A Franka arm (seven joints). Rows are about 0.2 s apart.
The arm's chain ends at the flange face. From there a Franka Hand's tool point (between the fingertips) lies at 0.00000 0.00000 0.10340 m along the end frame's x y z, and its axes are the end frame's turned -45 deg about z.
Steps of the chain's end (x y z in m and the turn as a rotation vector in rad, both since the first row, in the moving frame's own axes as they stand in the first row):
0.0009, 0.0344, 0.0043, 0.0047, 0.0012, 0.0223
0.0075, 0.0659, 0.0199, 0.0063, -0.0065, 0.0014
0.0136, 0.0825, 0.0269, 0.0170, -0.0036, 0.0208
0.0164, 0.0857, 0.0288, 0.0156, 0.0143, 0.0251
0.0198, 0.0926, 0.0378, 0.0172, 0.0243, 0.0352
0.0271, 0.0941, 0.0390, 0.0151, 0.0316, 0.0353
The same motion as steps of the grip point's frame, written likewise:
-0.0233, 0.0247, 0.0043, 0.0025, 0.0042, 0.0223
-0.0413, 0.0510, 0.0199, 0.0091, -0.0001, 0.0014
-0.0477, 0.0665, 0.0269, 0.0146, 0.0095, 0.0208
-0.0468, 0.0721, 0.0288, 0.0009, 0.0211, 0.0251
-0.0485, 0.0801, 0.0378, -0.0050, 0.0293, 0.0352
-0.0440, 0.0870, 0.0389, -0.0117, 0.0330, 0.0353

